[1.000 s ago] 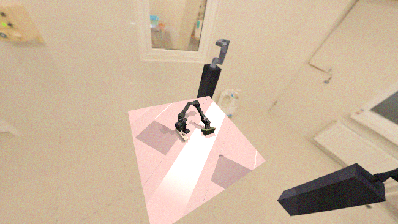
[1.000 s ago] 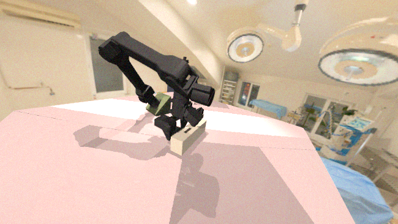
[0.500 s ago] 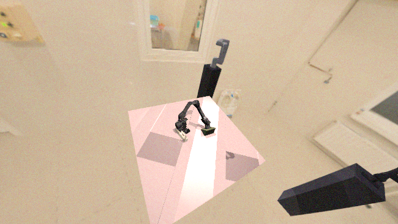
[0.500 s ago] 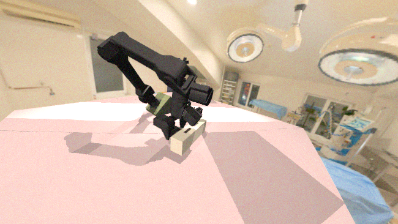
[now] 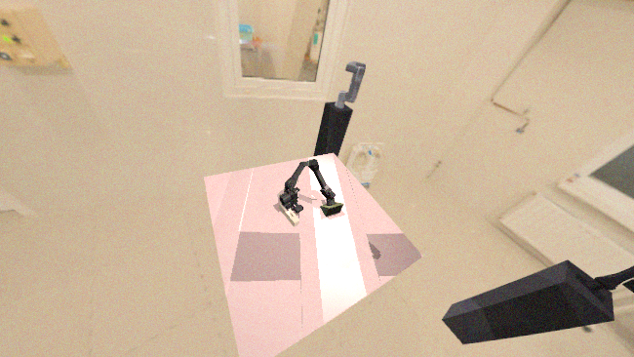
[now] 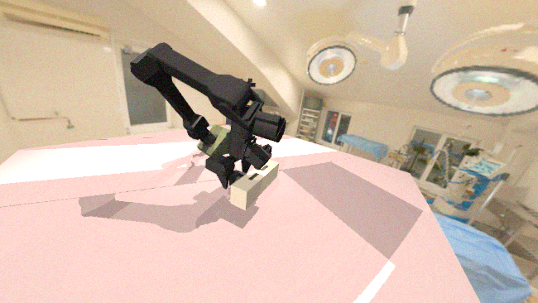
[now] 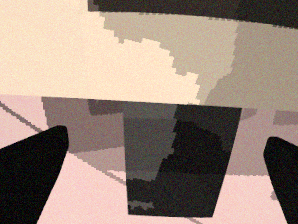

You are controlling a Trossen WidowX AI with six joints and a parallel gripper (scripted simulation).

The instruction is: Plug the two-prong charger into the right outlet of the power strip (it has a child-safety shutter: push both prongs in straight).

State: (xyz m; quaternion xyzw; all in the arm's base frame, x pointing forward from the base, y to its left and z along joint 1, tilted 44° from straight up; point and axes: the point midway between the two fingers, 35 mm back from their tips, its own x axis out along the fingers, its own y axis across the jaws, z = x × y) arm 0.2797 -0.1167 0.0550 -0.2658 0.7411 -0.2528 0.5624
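The black two-prong charger is 30 mm ahead of my gripper tip and 10 mm above it.
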